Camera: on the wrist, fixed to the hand. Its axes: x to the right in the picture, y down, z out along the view.
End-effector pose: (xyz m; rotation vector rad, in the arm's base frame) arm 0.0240 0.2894 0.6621 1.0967 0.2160 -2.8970
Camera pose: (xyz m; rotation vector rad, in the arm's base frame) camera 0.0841 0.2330 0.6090 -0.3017 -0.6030 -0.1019
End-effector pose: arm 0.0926 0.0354 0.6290 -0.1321 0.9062 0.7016
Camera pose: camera -0.0006 0.0542 0.6050 -1.2204 0.4159 -2.3312
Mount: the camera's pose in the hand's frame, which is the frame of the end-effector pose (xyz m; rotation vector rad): -0.0108 0.0670 -0.0708 0.1756 0.7077 -3.0372
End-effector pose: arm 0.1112 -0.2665 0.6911 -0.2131 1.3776 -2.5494
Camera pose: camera 0.1139 -0.2421 0.5961 0.5177 0.1808 0.3364
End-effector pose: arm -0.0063 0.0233 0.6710 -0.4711 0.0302 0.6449
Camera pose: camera -0.0459 0.0333 0.5818 -0.0937 0.0092 -2.4817
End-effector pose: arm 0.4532 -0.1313 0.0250 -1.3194 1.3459 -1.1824
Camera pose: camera 0.3734 -0.1186 -0.0305 0.9445 1.0374 1.3845
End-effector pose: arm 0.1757 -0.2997 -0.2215 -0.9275 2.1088 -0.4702
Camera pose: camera 0.0949 -0.2452 -0.2103 1.9354 0.7009 1.3125
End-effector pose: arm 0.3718 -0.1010 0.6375 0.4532 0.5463 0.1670
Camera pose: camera 0.3225 -0.0182 0.6194 -0.6963 1.3512 -2.7153
